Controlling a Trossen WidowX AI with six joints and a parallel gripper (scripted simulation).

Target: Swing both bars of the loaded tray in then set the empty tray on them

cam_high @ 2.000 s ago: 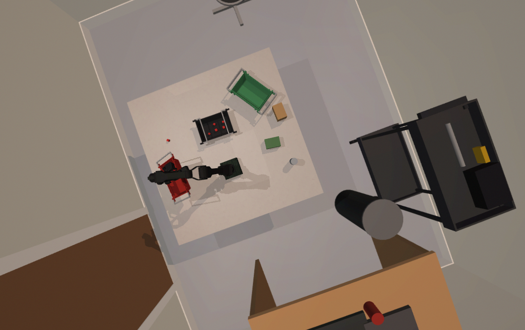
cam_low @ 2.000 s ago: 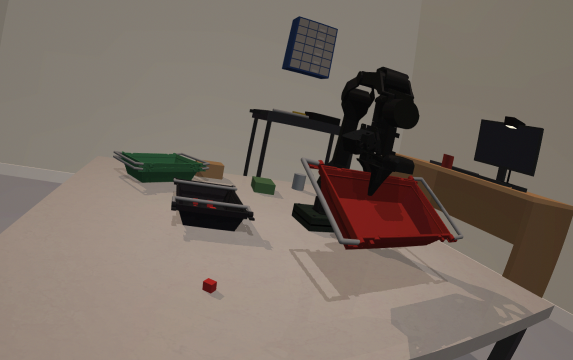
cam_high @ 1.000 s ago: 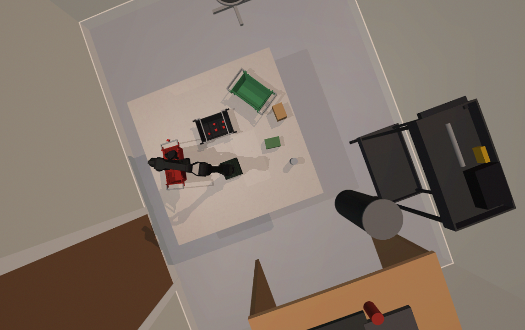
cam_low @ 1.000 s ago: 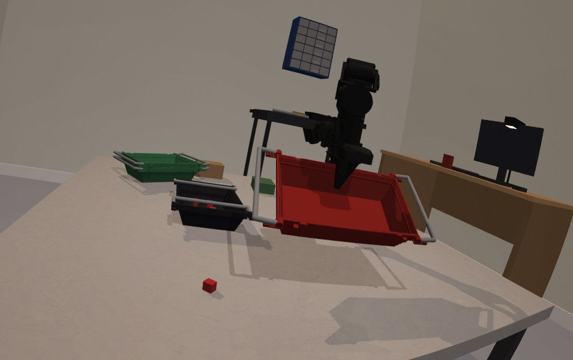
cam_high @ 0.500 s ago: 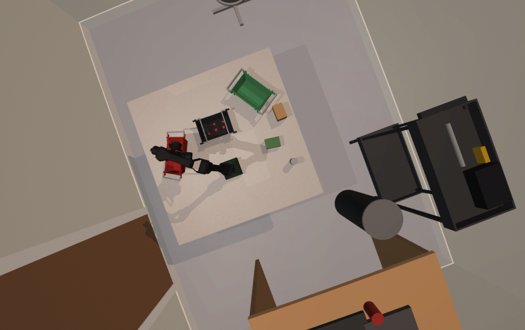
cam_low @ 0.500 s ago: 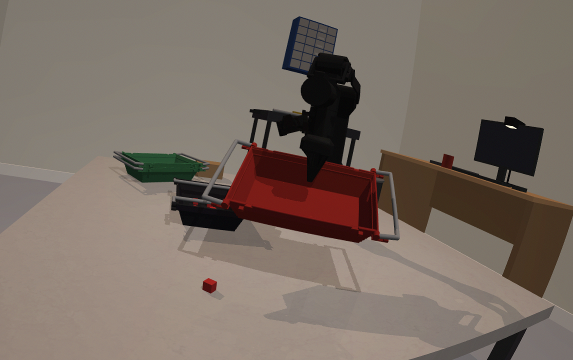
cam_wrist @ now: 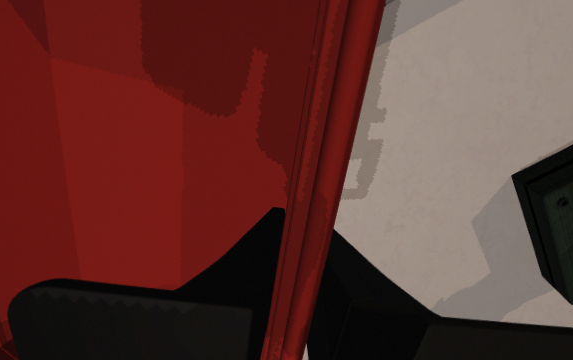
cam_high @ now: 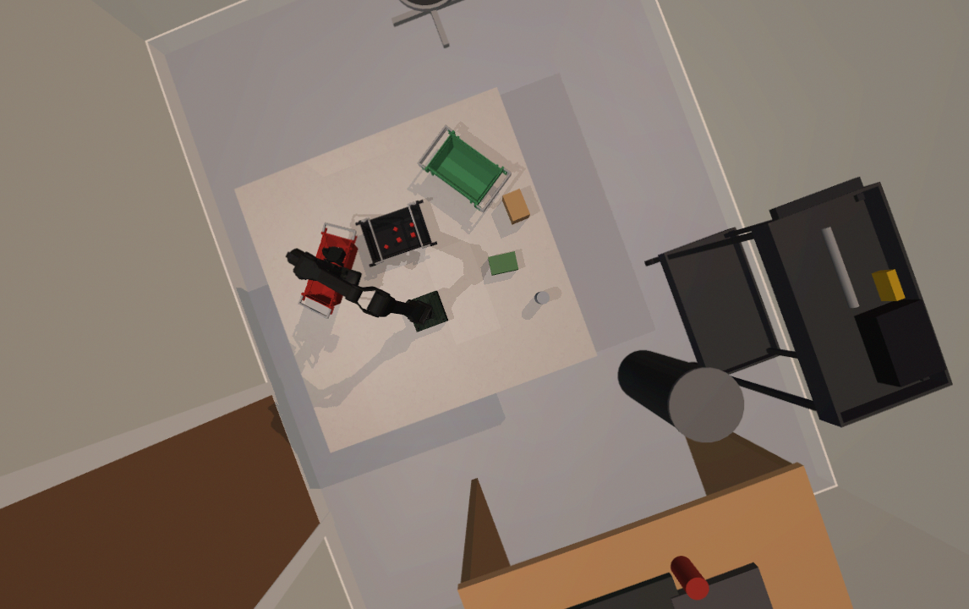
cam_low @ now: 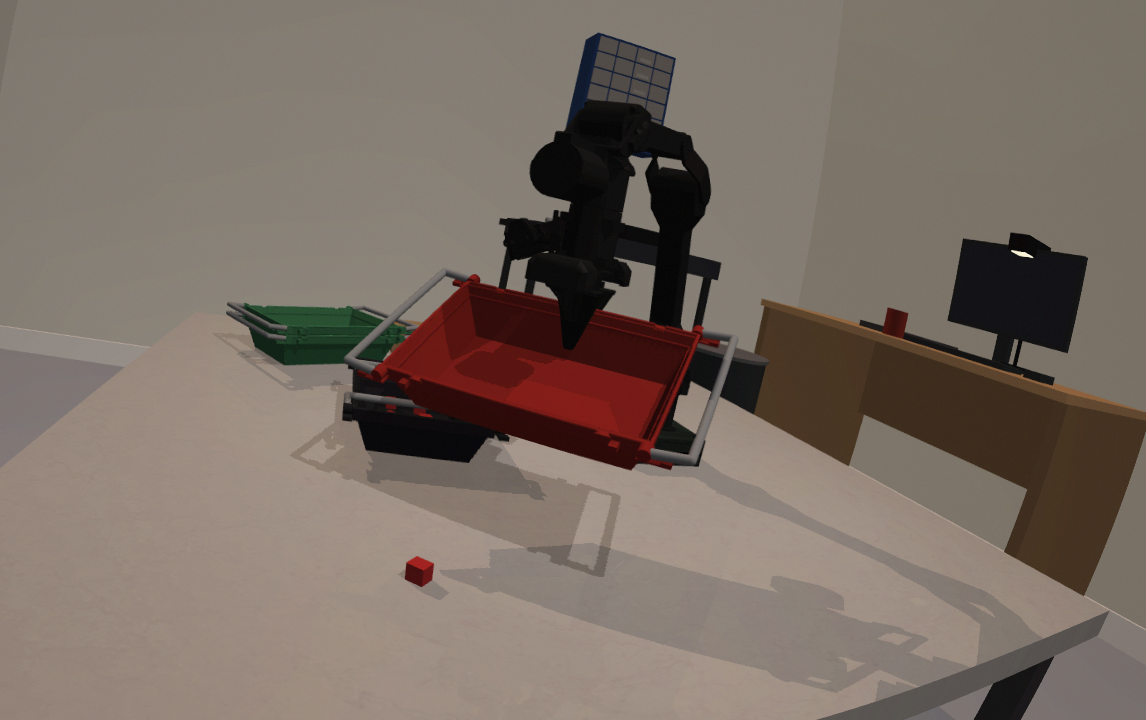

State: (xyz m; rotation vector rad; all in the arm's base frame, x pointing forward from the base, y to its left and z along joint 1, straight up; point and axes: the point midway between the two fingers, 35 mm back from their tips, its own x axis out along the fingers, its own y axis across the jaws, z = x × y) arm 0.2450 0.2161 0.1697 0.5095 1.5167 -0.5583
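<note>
Right now the red tray is 60 mm to the left of my gripper tip, 50 mm ahead of it and 10 mm below it. From my gripper tip the other things lie so: tan box (750 mm to the right, 150 mm below, 50 mm ahead); then green box (610 mm to the right, 160 mm below, 160 mm behind); then grey cylinder (710 mm to the right, 370 mm behind, 140 mm below).
</note>
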